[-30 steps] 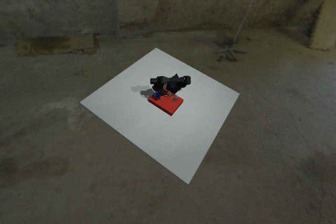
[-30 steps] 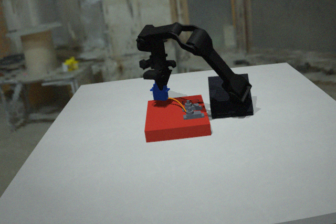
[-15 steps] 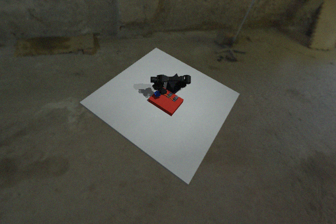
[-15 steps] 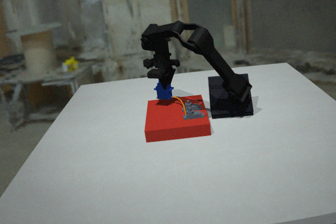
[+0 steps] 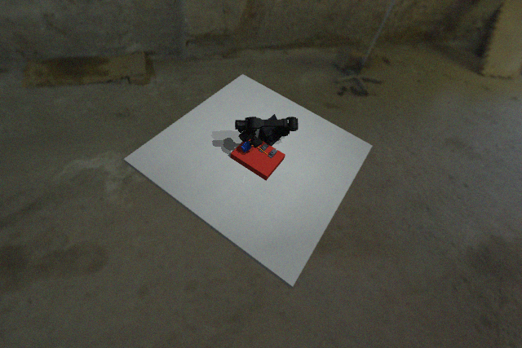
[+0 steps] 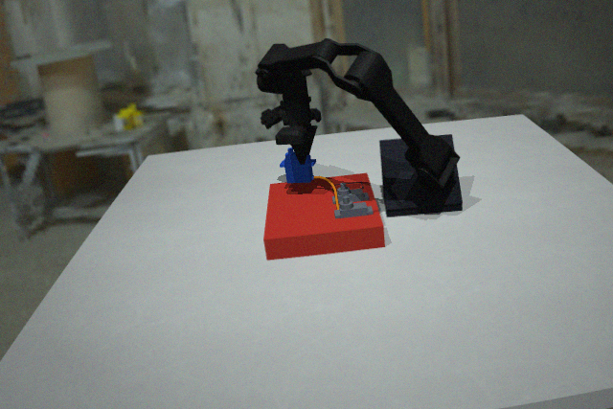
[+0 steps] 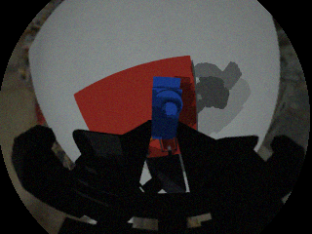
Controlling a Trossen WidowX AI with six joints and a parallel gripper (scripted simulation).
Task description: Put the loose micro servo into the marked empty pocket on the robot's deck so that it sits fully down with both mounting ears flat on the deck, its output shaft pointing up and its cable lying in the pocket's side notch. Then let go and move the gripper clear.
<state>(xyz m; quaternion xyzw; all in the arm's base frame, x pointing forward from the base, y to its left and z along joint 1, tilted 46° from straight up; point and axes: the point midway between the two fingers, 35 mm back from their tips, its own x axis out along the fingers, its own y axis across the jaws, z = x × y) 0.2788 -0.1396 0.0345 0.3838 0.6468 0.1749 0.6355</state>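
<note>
Right now the deck is 20 mm ahead of my gripper tip, 80 mm to the left of it and 100 mm below it.
</note>
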